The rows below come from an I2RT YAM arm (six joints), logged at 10 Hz.
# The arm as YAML. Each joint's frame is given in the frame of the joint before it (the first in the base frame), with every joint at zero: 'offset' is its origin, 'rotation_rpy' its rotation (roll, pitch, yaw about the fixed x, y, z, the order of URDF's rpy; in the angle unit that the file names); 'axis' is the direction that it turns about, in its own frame. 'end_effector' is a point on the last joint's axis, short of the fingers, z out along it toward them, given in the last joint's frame.
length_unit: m
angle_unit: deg
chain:
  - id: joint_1
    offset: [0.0, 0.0, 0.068]
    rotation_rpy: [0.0, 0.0, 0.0]
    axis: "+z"
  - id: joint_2
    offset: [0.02, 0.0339, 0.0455]
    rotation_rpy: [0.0, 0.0, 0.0]
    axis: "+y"
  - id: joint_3
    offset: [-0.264, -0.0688, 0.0]
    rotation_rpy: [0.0, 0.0, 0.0]
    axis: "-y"
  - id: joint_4
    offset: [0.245, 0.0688, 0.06]
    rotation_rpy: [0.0, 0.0, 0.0]
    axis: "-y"
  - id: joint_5
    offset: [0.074, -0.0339, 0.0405]
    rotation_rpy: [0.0, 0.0, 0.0]
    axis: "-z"
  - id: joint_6
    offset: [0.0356, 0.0, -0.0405]
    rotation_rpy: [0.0, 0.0, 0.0]
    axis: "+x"
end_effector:
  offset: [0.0, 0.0, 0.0]
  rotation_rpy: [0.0, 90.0, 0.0]
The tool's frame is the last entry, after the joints.
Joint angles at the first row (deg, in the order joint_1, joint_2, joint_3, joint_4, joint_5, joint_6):
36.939, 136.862, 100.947, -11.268, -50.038, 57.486
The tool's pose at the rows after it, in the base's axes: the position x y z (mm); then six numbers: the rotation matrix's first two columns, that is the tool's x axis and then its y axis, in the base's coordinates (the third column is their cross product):
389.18 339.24 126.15 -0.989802 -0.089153 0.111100 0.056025 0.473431 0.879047
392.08 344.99 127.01 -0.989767 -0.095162 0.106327 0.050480 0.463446 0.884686
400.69 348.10 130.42 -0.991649 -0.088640 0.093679 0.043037 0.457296 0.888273
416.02 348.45 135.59 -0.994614 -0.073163 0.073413 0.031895 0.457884 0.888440
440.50 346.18 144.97 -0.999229 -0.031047 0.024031 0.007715 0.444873 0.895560
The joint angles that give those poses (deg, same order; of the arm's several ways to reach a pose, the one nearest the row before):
38.031, 137.743, 101.978, -10.946, -50.438, 57.906
38.320, 138.888, 104.009, -10.911, -50.710, 58.348
38.014, 140.440, 107.503, -12.094, -50.537, 58.321
37.067, 142.923, 113.346, -15.281, -50.032, 57.395
35.425, 146.471, 121.581, -17.458, -48.735, 57.121

